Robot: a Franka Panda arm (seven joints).
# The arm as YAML. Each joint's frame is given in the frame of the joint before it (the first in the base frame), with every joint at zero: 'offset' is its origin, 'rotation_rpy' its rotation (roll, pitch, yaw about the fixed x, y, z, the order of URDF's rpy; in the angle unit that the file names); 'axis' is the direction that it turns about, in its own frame. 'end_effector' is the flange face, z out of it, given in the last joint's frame.
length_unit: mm
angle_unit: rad
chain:
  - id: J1
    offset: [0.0, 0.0, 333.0]
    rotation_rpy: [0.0, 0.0, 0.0]
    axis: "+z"
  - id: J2
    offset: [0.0, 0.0, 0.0]
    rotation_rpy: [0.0, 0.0, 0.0]
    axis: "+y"
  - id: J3
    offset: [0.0, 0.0, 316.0]
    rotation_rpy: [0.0, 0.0, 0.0]
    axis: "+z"
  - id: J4
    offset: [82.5, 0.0, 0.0]
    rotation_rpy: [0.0, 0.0, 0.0]
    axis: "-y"
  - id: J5
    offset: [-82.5, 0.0, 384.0]
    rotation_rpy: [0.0, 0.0, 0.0]
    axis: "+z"
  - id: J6
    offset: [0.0, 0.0, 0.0]
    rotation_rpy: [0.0, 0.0, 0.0]
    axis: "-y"
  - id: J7
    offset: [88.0, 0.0, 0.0]
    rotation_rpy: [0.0, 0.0, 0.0]
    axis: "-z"
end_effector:
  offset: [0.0, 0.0, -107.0]
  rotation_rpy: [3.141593, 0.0, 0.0]
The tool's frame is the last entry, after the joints.
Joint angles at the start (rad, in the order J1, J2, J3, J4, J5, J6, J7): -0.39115 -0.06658 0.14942 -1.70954 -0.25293 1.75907 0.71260
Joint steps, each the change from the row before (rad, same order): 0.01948 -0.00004 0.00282 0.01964 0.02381 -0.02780 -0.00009; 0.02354 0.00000 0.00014 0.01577 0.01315 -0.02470 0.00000; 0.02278 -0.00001 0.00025 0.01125 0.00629 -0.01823 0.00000; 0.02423 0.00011 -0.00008 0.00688 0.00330 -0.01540 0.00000; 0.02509 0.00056 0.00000 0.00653 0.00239 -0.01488 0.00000; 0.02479 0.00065 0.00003 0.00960 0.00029 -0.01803 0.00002; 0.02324 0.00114 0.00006 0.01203 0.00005 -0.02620 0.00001; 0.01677 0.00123 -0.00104 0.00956 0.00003 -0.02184 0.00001; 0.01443 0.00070 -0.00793 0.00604 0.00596 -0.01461 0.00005; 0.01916 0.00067 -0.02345 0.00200 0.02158 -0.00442 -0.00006; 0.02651 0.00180 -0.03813 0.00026 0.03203 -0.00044 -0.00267
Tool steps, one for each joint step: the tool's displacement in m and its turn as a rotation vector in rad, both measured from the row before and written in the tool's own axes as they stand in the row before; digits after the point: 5 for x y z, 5 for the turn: -0.00790 -0.00856 -0.00985 0.01668 -0.01863 -0.01283; -0.00839 -0.00871 -0.00822 0.00869 -0.01261 -0.01754; -0.00803 -0.00849 -0.00644 0.00468 -0.00687 -0.01921; -0.00859 -0.00904 -0.00463 0.00160 -0.00607 -0.02174; -0.00884 -0.00945 -0.00433 0.00082 -0.00556 -0.02300; -0.00858 -0.00880 -0.00537 -0.00116 -0.00427 -0.02235; -0.00846 -0.00749 -0.00533 -0.00586 -0.00892 -0.02052; -0.00587 -0.00472 -0.00364 -0.00608 -0.00839 -0.01366; -0.00302 -0.00183 -0.00188 -0.00009 -0.01042 -0.00514; 0.00006 0.00062 0.00027 0.01495 -0.01787 0.00452; 0.00231 0.00234 0.00199 0.02357 -0.02511 0.00862
